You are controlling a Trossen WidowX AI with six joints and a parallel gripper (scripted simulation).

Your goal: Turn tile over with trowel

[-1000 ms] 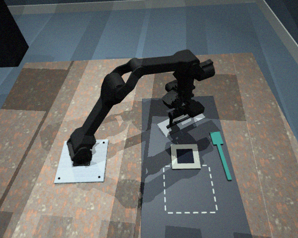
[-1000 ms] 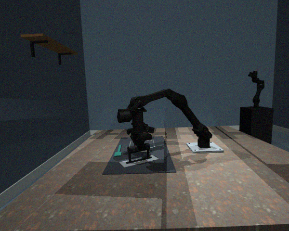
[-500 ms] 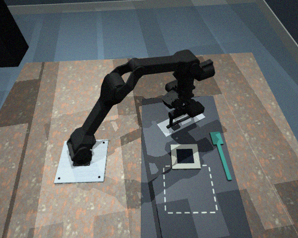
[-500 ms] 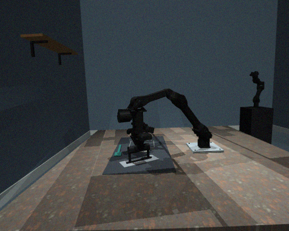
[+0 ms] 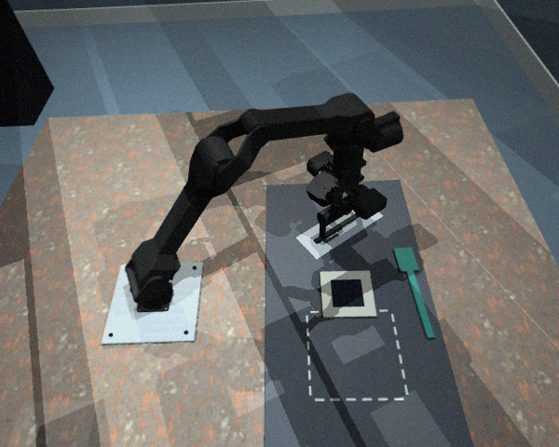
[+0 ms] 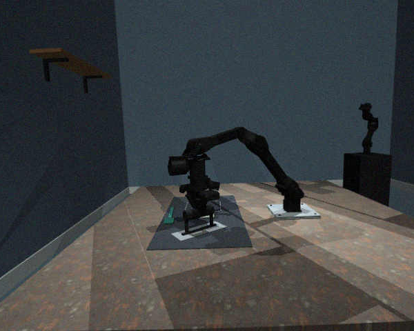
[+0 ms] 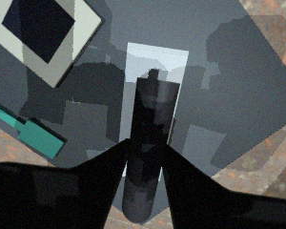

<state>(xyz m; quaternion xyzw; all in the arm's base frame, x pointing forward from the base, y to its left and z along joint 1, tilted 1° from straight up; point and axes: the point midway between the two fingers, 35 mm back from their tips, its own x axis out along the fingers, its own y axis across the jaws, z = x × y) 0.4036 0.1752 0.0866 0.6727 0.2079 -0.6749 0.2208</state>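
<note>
My gripper tip is 30 mm above the dark trowel, 20 mm past it and 10 mm to the left of it. From my gripper tip the other things lie so: grey mat 170 mm to the right, 80 mm below; then tile 180 mm to the right, 60 mm below; then green spatula-shaped tool 150 mm to the right, 130 mm ahead, 60 mm below.
</note>
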